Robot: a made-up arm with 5 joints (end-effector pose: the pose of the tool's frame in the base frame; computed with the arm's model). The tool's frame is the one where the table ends.
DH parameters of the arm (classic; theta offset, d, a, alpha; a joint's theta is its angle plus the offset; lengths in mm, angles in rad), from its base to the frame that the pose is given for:
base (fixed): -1.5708 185 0 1.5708
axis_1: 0 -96.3 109.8 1.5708
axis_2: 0 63.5 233.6 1.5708
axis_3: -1.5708 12 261.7 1.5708
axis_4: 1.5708 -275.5 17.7 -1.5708
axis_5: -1.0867 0 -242.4 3.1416
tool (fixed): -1.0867 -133.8 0 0
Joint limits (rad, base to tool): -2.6..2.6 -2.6..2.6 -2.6..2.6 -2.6..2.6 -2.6..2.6
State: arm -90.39 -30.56 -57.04 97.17 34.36
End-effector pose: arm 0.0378 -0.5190 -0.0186 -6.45 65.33 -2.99
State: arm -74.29 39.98 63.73 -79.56 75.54
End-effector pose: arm -0.0497 0.1204 -0.3121 -43.39 45.42 122.99
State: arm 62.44 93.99 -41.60 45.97 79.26
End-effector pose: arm -0.0595 0.3403 0.2107 17.31 -18.61 151.23
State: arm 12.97 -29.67 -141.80 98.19 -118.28
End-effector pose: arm -0.0383 -0.1672 0.3129 -88.37 54.98 -63.32
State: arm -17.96 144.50 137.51 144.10 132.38
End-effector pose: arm -0.1676 0.3928 -0.1045 -34.07 66.84 -136.06
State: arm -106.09 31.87 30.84 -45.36 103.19
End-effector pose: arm -0.1012 0.1910 -0.1869 -96.15 20.85 124.82
